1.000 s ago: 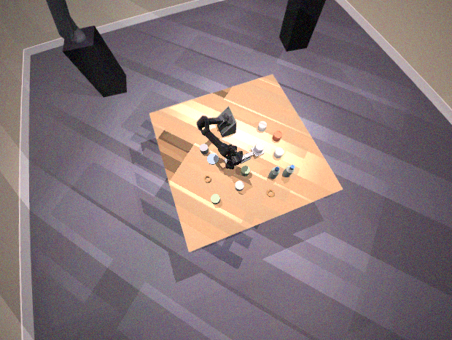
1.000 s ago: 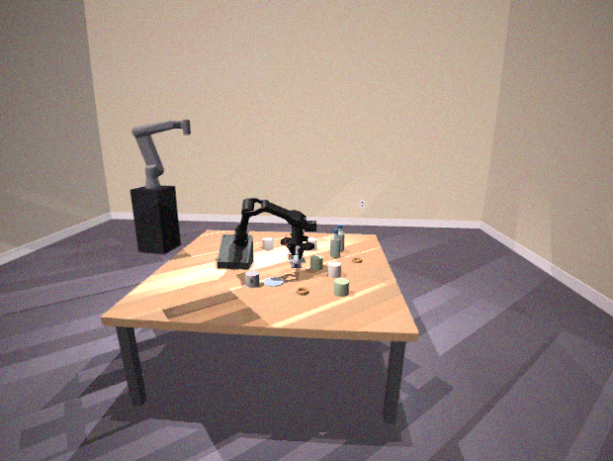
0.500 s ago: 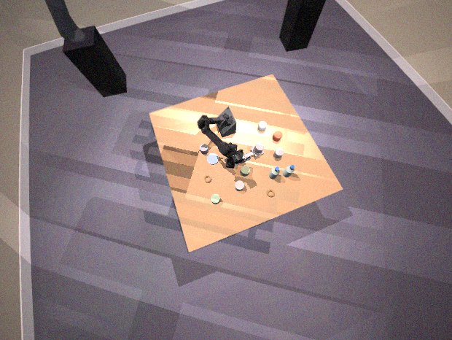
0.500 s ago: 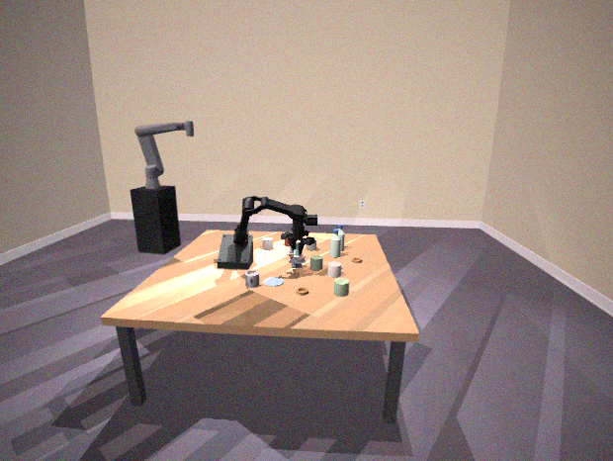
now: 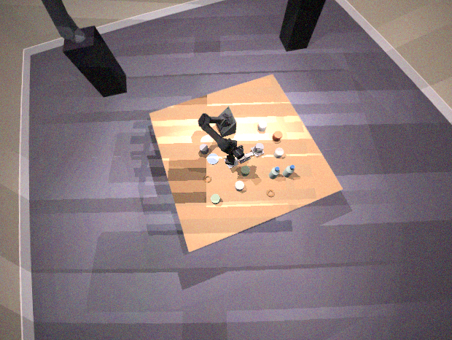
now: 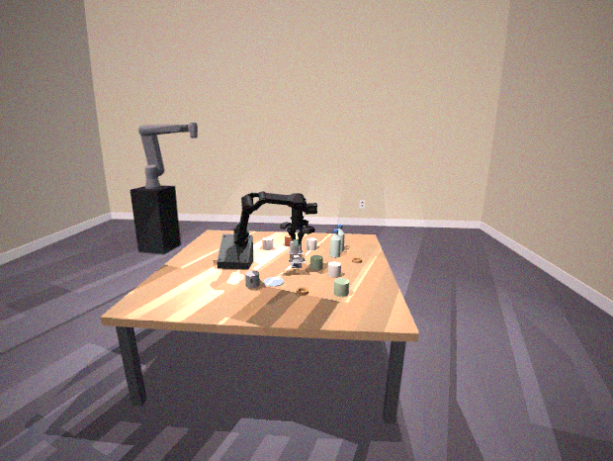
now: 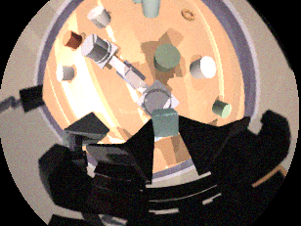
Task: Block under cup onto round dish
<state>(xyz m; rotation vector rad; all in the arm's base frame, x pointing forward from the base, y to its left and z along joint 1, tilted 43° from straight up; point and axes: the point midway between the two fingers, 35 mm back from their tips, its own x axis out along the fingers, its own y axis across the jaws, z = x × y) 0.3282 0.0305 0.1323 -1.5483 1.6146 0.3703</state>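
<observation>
My gripper tip is 9 cm past the round pale dish, 14 cm to the left of it and 17 cm above it. Also, from my gripper tip: small balance (3 cm behind, 12 cm to the left, 13 cm below); then orange cup (14 cm behind, 44 cm to the left, 13 cm below); then block (1 cm above).
</observation>
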